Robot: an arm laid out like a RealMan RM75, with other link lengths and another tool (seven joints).
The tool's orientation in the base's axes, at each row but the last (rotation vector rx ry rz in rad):
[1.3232 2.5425 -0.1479]
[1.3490 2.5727 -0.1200]
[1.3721 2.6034 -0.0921]
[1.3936 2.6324 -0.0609]
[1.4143 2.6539 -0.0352]
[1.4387 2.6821 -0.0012]
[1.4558 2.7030 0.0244]
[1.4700 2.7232 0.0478]
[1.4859 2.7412 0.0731]
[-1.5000 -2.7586 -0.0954]
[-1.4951 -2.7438 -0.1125]
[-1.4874 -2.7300 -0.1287]
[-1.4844 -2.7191 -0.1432]
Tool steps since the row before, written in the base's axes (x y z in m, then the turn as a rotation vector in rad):
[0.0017 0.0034 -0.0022 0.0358 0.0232 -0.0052]
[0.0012 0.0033 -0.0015 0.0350 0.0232 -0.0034]
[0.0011 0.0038 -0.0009 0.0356 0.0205 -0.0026]
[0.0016 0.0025 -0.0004 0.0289 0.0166 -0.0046]
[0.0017 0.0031 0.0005 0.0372 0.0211 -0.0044]
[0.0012 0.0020 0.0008 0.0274 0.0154 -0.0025]
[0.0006 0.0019 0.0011 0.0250 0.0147 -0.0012]
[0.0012 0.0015 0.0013 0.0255 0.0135 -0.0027]
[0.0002 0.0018 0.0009 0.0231 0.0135 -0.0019]
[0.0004 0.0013 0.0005 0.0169 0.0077 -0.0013]
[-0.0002 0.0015 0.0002 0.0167 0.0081 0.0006]
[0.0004 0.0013 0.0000 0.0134 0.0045 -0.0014]
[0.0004 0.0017 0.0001 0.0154 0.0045 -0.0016]
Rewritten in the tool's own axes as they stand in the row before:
[0.0024 0.0033 0.0017 0.0002 0.0424 0.0069]
[0.0023 0.0028 0.0011 0.0002 0.0418 0.0050]
[0.0027 0.0030 0.0005 -0.0025 0.0408 0.0047]
[0.0012 0.0027 0.0003 -0.0016 0.0330 0.0063]
[0.0016 0.0032 -0.0006 -0.0025 0.0424 0.0066]
[0.0009 0.0021 -0.0008 -0.0020 0.0312 0.0041]
[0.0012 0.0016 -0.0011 -0.0014 0.0289 0.0027]
[0.0006 0.0019 -0.0012 -0.0026 0.0286 0.0042]
[0.0014 0.0012 -0.0008 -0.0013 0.0266 0.0033]
[0.0009 0.0011 -0.0004 -0.0028 0.0183 0.0022]
[0.0014 0.0007 -0.0001 -0.0022 0.0184 0.0003]
[0.0009 0.0010 0.0001 -0.0036 0.0136 0.0020]
[0.0012 0.0013 0.0001 -0.0047 0.0153 0.0022]

